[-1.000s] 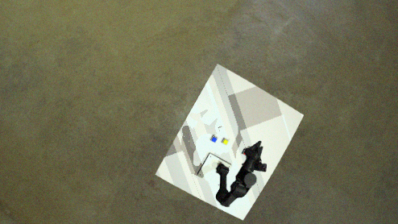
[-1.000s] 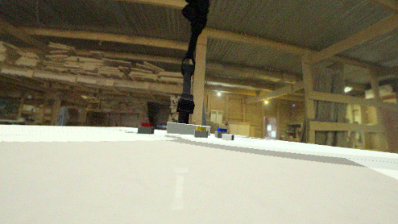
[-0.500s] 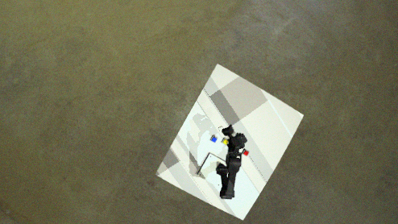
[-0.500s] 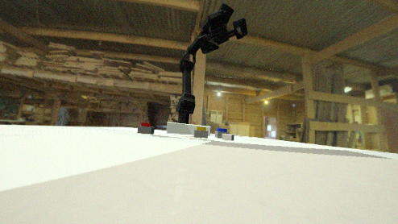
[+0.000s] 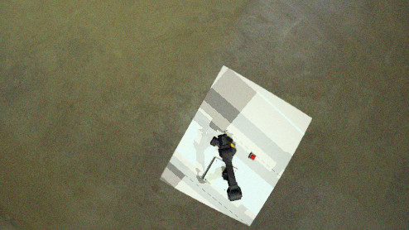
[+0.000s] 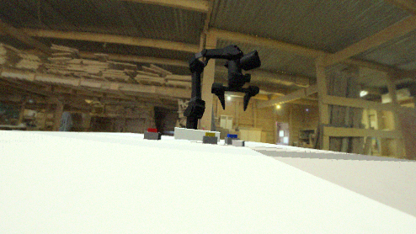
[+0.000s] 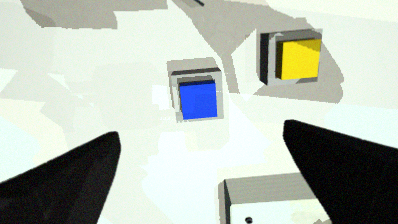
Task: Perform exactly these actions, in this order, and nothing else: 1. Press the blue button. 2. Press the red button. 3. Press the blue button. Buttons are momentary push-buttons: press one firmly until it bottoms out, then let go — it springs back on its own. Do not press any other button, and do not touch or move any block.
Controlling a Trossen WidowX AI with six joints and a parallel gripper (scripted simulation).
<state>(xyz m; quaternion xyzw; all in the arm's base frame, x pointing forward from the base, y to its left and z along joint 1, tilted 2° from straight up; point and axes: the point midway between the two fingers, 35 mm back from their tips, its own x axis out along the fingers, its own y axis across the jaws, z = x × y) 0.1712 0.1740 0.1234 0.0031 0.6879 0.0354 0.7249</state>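
Now: gripper tip 100 mm above the blue button and 10 mm past it. The rest, counted from my gripper tip: small grey block (120 mm below, 90 mm ahead); then yellow button (100 mm below, 90 mm to the right, 20 mm ahead).
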